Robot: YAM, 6 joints.
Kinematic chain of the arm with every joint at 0, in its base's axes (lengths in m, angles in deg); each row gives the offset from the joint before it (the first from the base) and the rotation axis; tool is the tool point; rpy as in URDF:
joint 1: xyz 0 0 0.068 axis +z
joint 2: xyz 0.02 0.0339 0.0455 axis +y
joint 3: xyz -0.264 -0.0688 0 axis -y
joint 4: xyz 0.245 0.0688 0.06 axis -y
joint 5: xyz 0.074 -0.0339 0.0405 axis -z
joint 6: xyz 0.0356 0 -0.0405 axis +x
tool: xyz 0 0 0 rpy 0 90 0
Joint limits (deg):
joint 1: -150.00..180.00
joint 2: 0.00..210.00
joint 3: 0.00..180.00
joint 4: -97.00..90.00
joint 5: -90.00..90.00
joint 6: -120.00..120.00
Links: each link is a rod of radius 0.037 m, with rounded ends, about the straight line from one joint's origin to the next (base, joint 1, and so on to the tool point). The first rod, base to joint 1, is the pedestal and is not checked.
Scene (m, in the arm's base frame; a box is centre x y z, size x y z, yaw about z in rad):
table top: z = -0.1
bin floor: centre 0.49 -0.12 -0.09 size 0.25 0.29 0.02 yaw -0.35
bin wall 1: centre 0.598 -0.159 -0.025 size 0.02 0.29 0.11 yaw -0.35
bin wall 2: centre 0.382 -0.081 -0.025 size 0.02 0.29 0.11 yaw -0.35
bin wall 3: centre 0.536 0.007 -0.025 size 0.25 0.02 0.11 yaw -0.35
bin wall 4: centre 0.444 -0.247 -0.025 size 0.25 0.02 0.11 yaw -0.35
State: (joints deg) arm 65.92 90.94 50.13 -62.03 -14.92 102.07
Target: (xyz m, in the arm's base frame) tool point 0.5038 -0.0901 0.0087
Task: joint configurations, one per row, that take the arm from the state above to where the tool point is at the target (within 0.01 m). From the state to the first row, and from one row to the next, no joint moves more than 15 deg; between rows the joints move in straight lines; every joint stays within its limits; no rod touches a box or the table.
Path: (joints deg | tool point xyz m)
1: 53.15 98.57 59.29 -55.92 -13.78 102.07 | 0.1594 0.2268 0.1578
2: 40.38 106.19 68.45 -49.80 -12.64 102.07 | 0.2454 0.2189 0.1559
3: 27.61 113.82 77.60 -43.69 -11.50 102.07 | 0.3324 0.1818 0.1514
4: 14.84 121.44 86.76 -37.57 -10.35 102.07 | 0.4107 0.1154 0.1448
5: 2.07 129.07 95.92 -31.46 -9.21 102.07 | 0.4706 0.0227 0.1361
6: -10.70 136.69 105.08 -25.34 -8.07 102.07 | 0.5038 -0.0901 0.1257
7: -10.68 151.56 106.67 -21.52 -7.81 102.07 | 0.5038 -0.0901 0.0087

